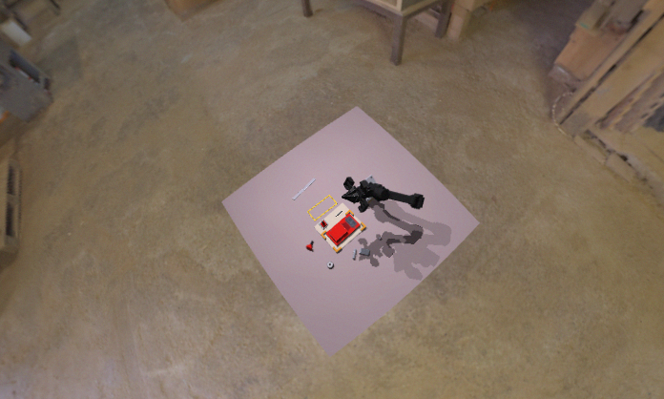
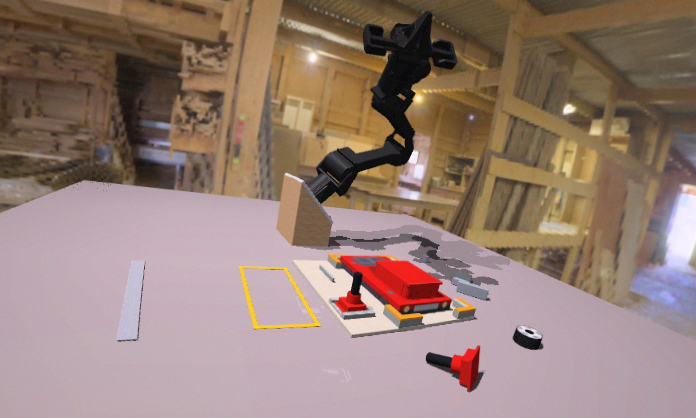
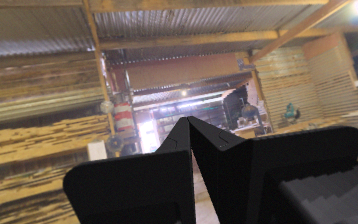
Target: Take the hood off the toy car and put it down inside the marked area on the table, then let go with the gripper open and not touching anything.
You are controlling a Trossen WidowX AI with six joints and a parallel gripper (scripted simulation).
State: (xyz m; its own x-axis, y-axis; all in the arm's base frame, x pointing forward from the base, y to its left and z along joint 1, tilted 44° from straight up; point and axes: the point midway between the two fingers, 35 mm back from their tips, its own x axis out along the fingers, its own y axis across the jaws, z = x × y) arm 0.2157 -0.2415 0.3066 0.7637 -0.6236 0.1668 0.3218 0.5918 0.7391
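Right now my gripper tip is 45 cm above the hood and 7 cm short of it. From my gripper tip the other things lie so: black wheel: 48 cm below, 25 cm ahead, 10 cm to the left; then fixture board: 48 cm below, 4 cm ahead, 1 cm to the right; then grey strip: 49 cm below, 39 cm to the right, 1 cm behind.
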